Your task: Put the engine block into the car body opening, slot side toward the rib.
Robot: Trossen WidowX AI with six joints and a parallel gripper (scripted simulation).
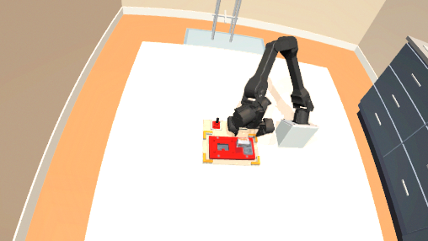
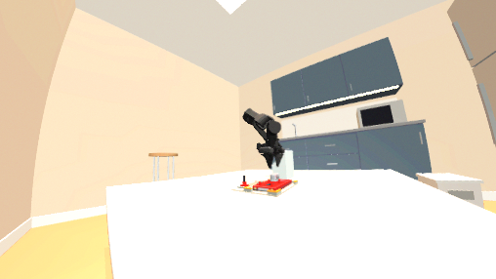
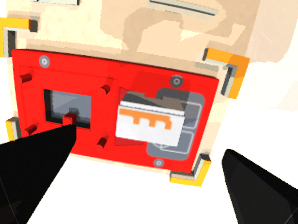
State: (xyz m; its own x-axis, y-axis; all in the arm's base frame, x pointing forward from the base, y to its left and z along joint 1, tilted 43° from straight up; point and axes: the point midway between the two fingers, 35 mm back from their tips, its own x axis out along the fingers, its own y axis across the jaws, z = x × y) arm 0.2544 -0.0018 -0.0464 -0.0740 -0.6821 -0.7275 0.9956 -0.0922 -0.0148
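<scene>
My gripper tip is now 5 cm above the grey engine block.
</scene>
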